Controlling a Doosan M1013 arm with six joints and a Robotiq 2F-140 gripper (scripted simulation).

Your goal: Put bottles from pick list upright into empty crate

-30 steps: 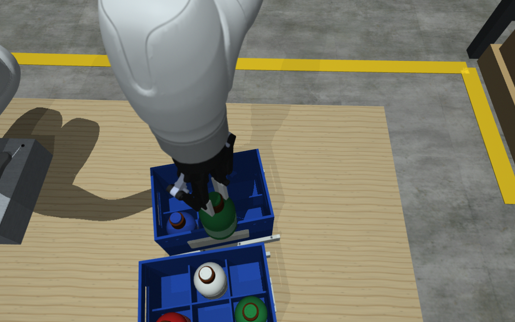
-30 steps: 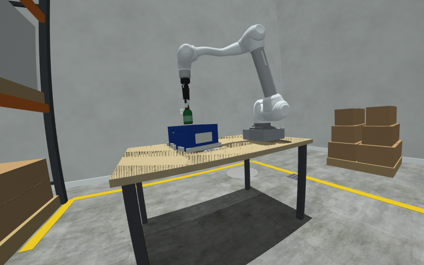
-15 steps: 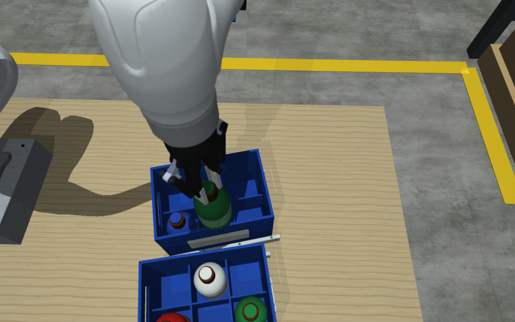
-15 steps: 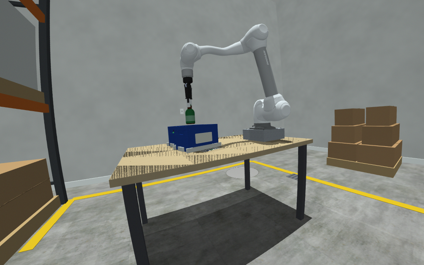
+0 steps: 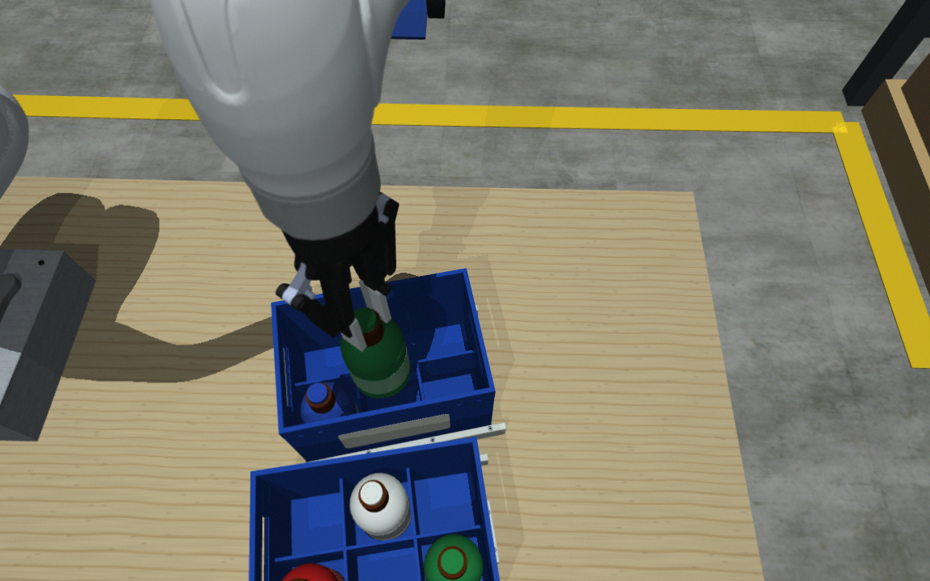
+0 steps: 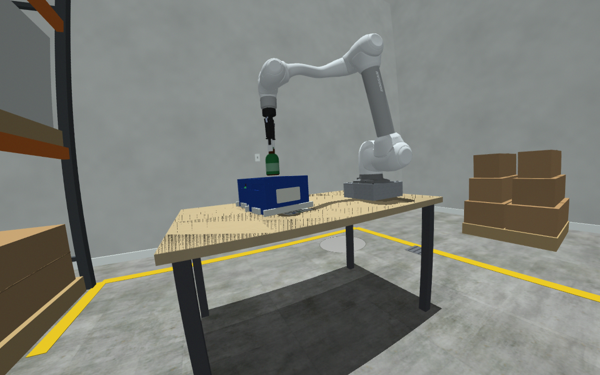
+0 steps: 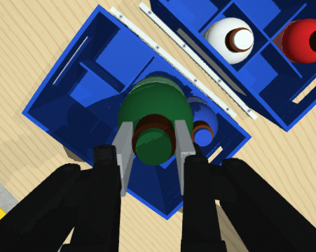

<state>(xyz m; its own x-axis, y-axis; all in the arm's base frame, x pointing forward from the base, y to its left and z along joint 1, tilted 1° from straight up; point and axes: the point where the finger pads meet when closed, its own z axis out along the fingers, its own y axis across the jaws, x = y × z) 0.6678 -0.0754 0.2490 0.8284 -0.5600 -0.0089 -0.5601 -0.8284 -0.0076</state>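
Right now my hand is 80 mm past the blue bottle, 20 mm to the left of it and 260 mm above it. The rest, counted from my hand: pick list: 60 mm behind, 170 mm to the left, 350 mm below; white bottle: 140 mm to the right, 260 mm below; red bottle: 70 mm behind, 250 mm to the right, 260 mm below.
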